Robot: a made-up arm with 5 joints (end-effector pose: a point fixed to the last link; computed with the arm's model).
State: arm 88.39 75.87 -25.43 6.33 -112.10
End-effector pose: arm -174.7 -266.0 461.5 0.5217 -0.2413 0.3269 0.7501
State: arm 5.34 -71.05 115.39 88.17 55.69
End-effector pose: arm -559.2 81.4 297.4 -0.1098 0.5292 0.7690 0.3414
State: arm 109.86 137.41 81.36 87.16 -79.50
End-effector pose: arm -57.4 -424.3 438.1 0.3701 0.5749 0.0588 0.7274
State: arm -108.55 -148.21 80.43 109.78 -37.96
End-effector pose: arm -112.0 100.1 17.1 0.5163 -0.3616 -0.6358 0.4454
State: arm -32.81 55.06 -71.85 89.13 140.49
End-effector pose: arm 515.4 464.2 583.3 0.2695 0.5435 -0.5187 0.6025
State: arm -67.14 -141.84 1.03 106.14 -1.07
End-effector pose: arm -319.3 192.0 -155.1 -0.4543 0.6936 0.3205 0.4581
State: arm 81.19 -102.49 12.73 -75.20 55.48
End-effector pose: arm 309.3 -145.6 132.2 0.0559 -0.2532 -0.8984 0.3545
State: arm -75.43 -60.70 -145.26 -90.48 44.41
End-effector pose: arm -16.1 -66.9 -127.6 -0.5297 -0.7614 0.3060 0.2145
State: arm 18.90 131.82 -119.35 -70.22 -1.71
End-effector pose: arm 543.1 -109.7 413.1 0.5235 0.4085 0.7475 0.0154
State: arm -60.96 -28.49 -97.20 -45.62 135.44
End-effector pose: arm -412.1 334.2 149.3 -0.0330 -0.4614 0.0808 0.8829
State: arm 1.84 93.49 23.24 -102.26 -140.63
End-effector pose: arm 346.0 -261.0 618.9 0.9236 0.2975 -0.1963 0.1408
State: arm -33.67 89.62 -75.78 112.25 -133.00
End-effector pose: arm 215.7 271.1 64.3 0.2723 -0.5599 0.7551 0.2055
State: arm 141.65 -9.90 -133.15 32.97 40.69
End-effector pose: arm 592.3 189.4 522.1 0.0047 -0.2340 -0.3883 0.8913
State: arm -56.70 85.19 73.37 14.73 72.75
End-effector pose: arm 458.4 217.7 294.8 -0.6136 -0.2161 -0.4720 0.5950
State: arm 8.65 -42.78 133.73 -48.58 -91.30
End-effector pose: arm -378.5 437.6 272.7 0.4383 -0.4910 -0.2234 0.7189
